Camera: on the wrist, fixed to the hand. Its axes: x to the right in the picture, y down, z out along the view.
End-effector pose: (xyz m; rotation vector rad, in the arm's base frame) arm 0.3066 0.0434 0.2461 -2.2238 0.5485 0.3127
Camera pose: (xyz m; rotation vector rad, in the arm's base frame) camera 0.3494 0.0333 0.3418 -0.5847 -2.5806 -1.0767
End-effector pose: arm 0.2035 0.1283 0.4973 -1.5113 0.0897 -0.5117
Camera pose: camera 0.1592 0.0632 0.5671 0.0999 1.9532 1.8531
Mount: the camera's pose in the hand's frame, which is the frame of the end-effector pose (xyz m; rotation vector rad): 0.0027 -0.0775 -0.0712 -0.0427 0.1184 3.1296
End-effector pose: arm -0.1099 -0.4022 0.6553 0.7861 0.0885 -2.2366
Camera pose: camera -0.1274 -0.3277 0.5830 0.1333 -0.5853 0.7985
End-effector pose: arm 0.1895 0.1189 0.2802 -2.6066 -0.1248 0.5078
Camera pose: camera 0.2188 0.1565 0.3741 0.1690 -2.6832 -0.5696
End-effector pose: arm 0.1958 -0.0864 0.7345 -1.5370 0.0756 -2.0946
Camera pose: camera 0.1014 -0.0400 0.7390 0.1107 1.2808 0.5271
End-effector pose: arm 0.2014 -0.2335 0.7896 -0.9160 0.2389 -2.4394
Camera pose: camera 0.1215 -0.1703 0.7632 0.2427 0.7475 0.5050
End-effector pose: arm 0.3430 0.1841 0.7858 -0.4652 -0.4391 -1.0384
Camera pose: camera 0.2841 0.1091 0.7411 -0.4841 0.6176 1.9520
